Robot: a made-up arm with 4 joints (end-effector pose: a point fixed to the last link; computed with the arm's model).
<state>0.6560 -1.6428 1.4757 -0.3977</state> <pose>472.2 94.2 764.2 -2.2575 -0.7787 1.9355</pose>
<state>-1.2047 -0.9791 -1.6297 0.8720</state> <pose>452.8 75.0 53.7 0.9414 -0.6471 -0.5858</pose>
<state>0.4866 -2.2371 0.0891 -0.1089</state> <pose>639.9 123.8 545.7 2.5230 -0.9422 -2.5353</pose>
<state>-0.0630 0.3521 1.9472 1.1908</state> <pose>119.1 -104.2 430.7 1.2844 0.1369 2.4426</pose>
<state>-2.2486 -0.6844 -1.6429 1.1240</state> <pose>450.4 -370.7 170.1 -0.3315 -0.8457 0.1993</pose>
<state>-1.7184 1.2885 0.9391 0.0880</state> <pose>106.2 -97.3 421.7 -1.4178 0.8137 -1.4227</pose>
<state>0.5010 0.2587 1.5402 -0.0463</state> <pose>344.0 287.2 401.1 0.1925 -0.5192 1.5355</pose>
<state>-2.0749 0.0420 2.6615 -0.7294</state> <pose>441.2 -336.8 106.2 1.1018 0.6645 3.0710</pose>
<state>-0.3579 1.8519 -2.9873 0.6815</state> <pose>160.9 160.8 331.9 0.6919 -1.2297 2.7406</pose>
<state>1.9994 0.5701 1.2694 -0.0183</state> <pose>206.6 149.2 812.2 -3.1031 -1.2603 -0.9127</pose>
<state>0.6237 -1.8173 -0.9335 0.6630</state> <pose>481.3 527.4 679.1 2.4236 -0.4275 -1.0960</pose>
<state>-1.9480 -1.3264 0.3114 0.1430</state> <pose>505.3 -417.1 543.5 -1.6217 0.6651 0.8710</pose>
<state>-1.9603 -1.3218 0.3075 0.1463</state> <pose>503.1 -419.8 547.8 -1.6300 0.6702 0.8576</pose>
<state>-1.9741 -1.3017 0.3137 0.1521</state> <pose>497.0 -423.9 553.3 -1.6480 0.6816 0.8221</pose>
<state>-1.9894 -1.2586 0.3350 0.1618</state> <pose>484.9 -429.9 560.6 -1.6809 0.7005 0.7530</pose>
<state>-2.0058 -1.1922 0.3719 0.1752</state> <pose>466.4 -437.0 569.3 -1.7303 0.7242 0.6479</pose>
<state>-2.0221 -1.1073 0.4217 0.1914</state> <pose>442.6 -443.5 578.5 -1.7931 0.7477 0.5125</pose>
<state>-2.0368 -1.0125 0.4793 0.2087</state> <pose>415.9 -448.2 586.9 -1.8618 0.7661 0.3604</pose>
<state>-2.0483 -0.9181 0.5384 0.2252</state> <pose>389.3 -450.3 593.3 -1.9263 0.7776 0.2098</pose>
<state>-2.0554 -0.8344 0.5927 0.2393</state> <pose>366.0 -450.0 597.1 -1.9783 0.7839 0.0788</pose>
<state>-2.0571 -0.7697 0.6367 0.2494</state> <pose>348.7 -448.4 598.1 -2.0127 0.7878 -0.0188</pose>
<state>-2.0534 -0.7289 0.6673 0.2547</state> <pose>338.6 -446.6 596.8 -2.0295 0.7921 -0.0763</pose>
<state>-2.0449 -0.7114 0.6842 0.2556</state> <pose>335.4 -445.2 593.5 -2.0306 0.7974 -0.0956</pose>
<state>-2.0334 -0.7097 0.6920 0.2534</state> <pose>336.9 -444.2 589.2 -2.0220 0.8034 -0.0892</pose>
